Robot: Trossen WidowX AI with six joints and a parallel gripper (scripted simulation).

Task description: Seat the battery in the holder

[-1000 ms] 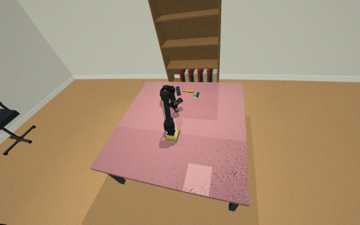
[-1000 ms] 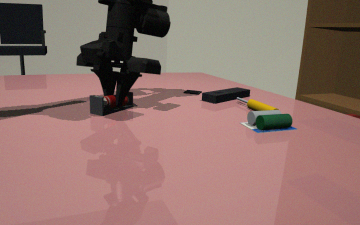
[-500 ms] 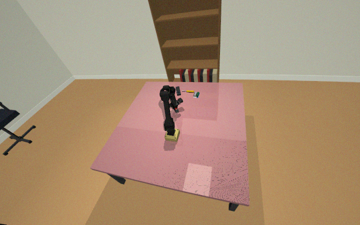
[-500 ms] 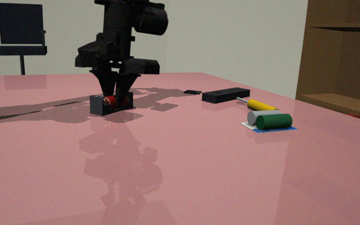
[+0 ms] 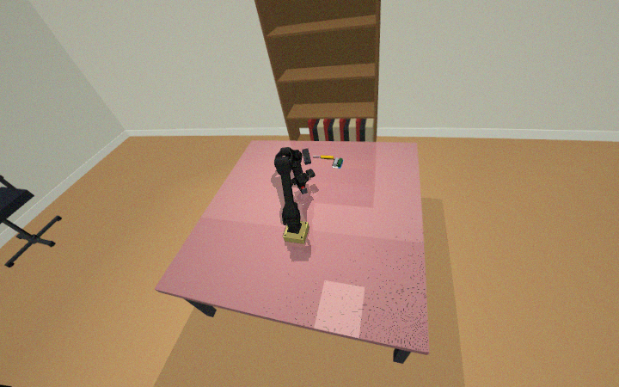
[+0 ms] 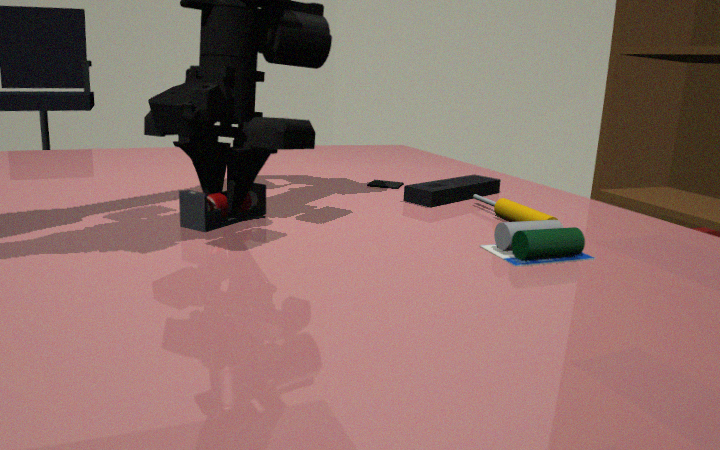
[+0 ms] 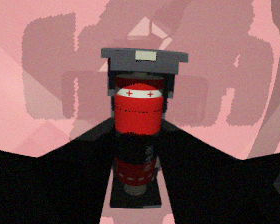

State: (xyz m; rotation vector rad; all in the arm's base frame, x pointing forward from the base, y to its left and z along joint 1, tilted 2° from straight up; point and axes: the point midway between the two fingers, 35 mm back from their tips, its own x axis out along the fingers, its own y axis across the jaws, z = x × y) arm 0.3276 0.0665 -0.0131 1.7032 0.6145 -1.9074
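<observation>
Right now the battery is 10 mm above my gripper tip. Also, from my gripper tip: yellow-handled screwdriver 320 mm ahead, 50 mm to the right; then black battery door 250 mm ahead, 160 mm to the left, 10 mm below; then black remote 320 mm ahead, 70 mm to the left, 10 mm above.
</observation>
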